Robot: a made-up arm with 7 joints.
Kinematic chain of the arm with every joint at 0, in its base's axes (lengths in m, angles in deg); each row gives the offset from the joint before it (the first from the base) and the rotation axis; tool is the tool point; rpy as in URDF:
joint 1: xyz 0 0 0.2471 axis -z
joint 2: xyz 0 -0.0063 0.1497 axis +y
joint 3: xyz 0 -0.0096 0.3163 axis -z
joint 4: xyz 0 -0.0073 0.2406 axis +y
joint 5: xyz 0 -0.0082 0.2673 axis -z
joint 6: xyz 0 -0.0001 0.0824 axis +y
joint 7: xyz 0 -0.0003 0.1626 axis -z
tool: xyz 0 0 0 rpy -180 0 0
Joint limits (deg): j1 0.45..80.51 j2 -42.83..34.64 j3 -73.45..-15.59 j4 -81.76..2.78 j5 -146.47..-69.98 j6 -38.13..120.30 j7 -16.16..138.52
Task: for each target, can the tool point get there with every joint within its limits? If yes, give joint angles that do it. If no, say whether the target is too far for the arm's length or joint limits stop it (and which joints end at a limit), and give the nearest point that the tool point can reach.
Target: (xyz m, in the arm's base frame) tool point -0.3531 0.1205 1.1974
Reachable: yes | joints 54.44 9.34 -27.67 -69.44 -81.62 13.16 19.00
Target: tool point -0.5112 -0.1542 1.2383
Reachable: yes | joints 17.54 -14.71 -49.11 -44.18 -102.21 -3.76 5.36
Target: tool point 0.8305 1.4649 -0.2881
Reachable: no: too far | nearest point -0.1241 0.7086 0.5277 | short by 1.466 m
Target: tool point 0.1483 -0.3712 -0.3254
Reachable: no: joint limits stop it (at a limit: joint 1, joint 2, joint 4, joint 5) | nearest point -0.5224 -0.2645 0.5591 | short by 1.115 m
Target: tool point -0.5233 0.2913 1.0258
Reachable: yes | joints 54.65 -18.97 -57.33 -58.31 -95.09 61.77 68.14
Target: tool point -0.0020 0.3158 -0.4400
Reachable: no: joint limits stop it (at a limit: joint 1, joint 2, joint 3, joint 4, joint 5) | nearest point -0.1575 0.6094 0.4734 | short by 0.972 m
